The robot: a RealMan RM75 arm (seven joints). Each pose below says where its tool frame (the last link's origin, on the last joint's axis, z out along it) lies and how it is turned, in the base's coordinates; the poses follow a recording.
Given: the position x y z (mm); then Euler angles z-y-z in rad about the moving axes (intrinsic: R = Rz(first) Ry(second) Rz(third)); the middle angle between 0 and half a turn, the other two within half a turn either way.
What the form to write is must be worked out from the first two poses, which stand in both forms.
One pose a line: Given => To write
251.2 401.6 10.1 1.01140 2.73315 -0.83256 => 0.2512 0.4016 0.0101 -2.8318 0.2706 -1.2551
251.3 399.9 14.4 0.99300 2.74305 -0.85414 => 0.2513 0.3999 0.0144 -2.8342 0.2578 -1.2543
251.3 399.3 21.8 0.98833 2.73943 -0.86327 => 0.2513 0.3993 0.0218 -2.8289 0.2572 -1.2492
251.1 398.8 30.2 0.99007 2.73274 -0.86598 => 0.2511 0.3988 0.0302 -2.8228 0.2605 -1.2434
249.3 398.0 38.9 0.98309 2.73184 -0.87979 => 0.2493 0.3980 0.0389 -2.8186 0.2567 -1.2367
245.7 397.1 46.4 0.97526 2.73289 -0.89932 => 0.2457 0.3971 0.0464 -2.8147 0.2498 -1.2256
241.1 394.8 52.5 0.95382 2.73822 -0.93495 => 0.2411 0.3948 0.0525 -2.8108 0.2353 -1.2134
